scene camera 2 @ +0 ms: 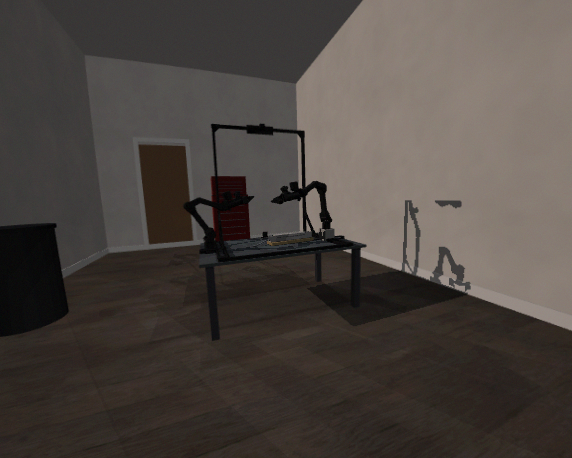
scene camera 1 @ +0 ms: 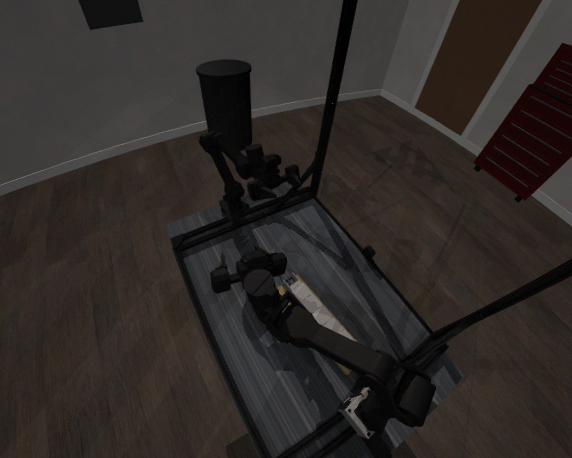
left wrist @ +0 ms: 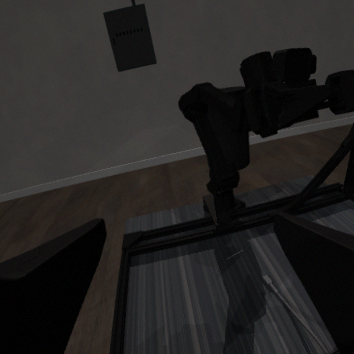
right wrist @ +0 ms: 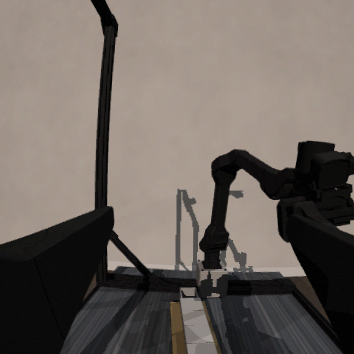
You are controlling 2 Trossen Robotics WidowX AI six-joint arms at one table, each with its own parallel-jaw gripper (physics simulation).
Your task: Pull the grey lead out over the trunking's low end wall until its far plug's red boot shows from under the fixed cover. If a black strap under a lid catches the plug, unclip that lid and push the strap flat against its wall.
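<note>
The pale trunking lies lengthwise on the table, flanked by tan strips. The left arm covers part of it in scene camera 1. The grey lead lies on the table in the left wrist view, with a pale plug at its near end. The far plug's red boot does not show; lids and straps cannot be made out. My left gripper is open and empty, high above the table. My right gripper is open and empty, high above the picture's left side in scene camera 2.
A black frame post rises at the table's edge. A small black block is at the table's long edge. A dark bin and a red tool chest stand off the table.
</note>
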